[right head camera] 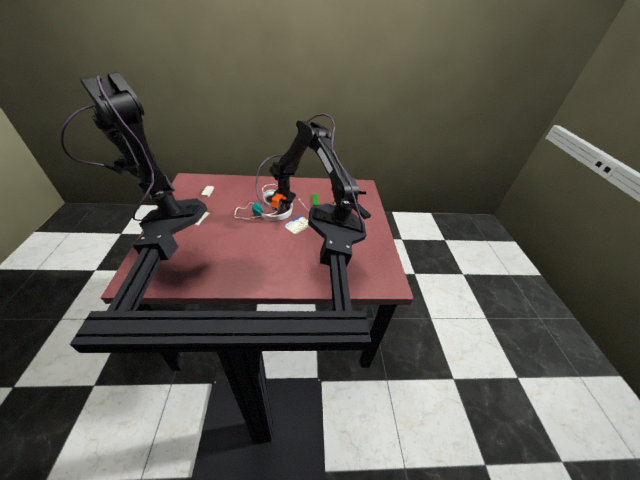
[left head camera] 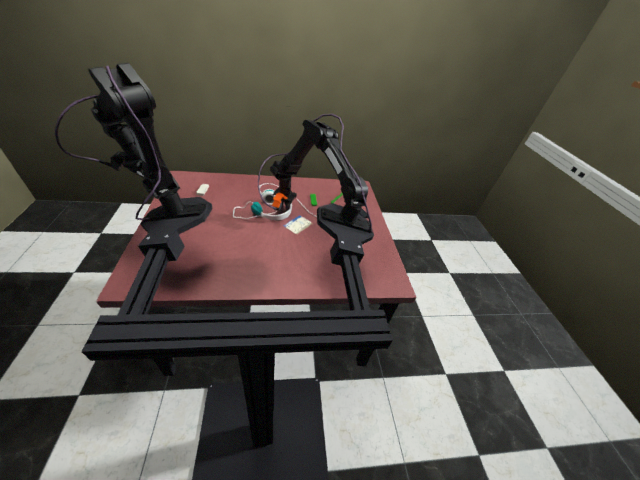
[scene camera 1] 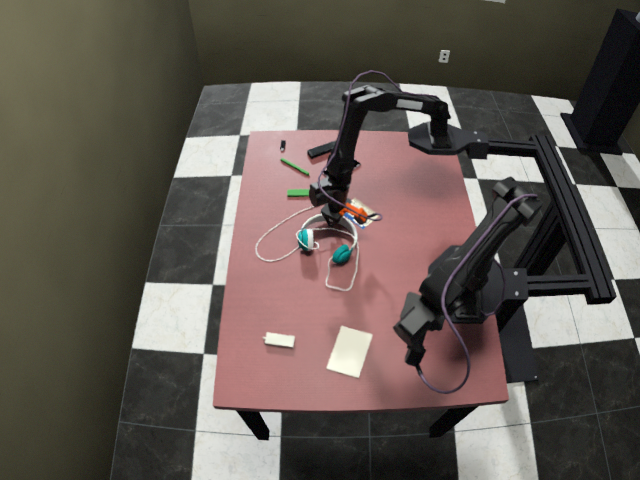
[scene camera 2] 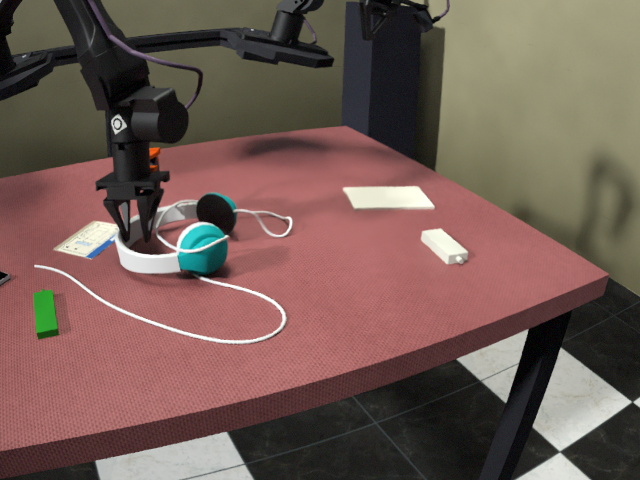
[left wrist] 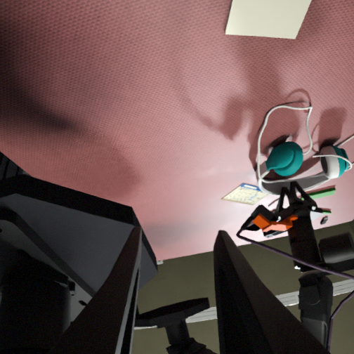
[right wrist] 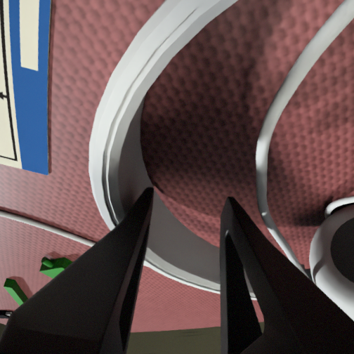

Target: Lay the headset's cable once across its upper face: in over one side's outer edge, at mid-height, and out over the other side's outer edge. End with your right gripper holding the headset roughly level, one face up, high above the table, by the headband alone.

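Places are measured from the left arm's base along level axes (x down, y ahead, z right), in metres.
Pixels of known places: left gripper, fingertip midpoint: (scene camera 2: 367,40); right gripper, fingertip midpoint: (right head camera: 285,208) (left head camera: 284,208) (scene camera 1: 332,223) (scene camera 2: 137,241); left arm's base at its link origin: (right head camera: 172,213) (left head camera: 176,212) (scene camera 2: 281,44); right arm's base at its link origin: (right head camera: 338,221) (left head camera: 346,221) (scene camera 1: 438,135) (scene camera 2: 3,77).
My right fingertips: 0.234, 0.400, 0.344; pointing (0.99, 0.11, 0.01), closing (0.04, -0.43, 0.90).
Note:
Ahead of a thing's pixels: the offset from my right fingertips to its top centre, as dx, dy, dz. "spot": to the spot under its first point.
The headset lies on the table, its white headband (scene camera 2: 149,261) (scene camera 1: 355,232) (right wrist: 100,150) curving around to two teal ear cups (scene camera 1: 305,240) (scene camera 1: 342,254) (left wrist: 286,159). The white cable {spot: +0.024, +0.214, -0.166} (scene camera 2: 285,315) (scene camera 1: 256,248) makes a wide loop on the table. Another stretch loops out by the far cup, crosses the headband's opening and passes over the near cup in scene camera 2. My right gripper (scene camera 2: 136,240) (right wrist: 188,201) points down with its tips slightly apart inside the headband, nothing between them. My left gripper (left wrist: 178,236) is slightly open and empty, high near its own base.
A blue-edged card {+0.025, -0.089, +0.078} (scene camera 2: 90,240) (left head camera: 298,224) lies beside the headband. A green block {+0.017, +0.130, +0.149} (scene camera 2: 45,314) (left head camera: 313,199), a green stick {+0.017, +0.181, +0.287} (scene camera 1: 294,166), a black bar {+0.006, +0.074, +0.397} (scene camera 1: 321,149) and a small black item {+0.018, +0.250, +0.408} (scene camera 1: 282,145) lie beyond. A white block {+0.011, +0.119, -0.454} (scene camera 2: 443,246) and a cream pad {+0.022, -0.101, -0.463} (scene camera 1: 349,351) lie farther off.

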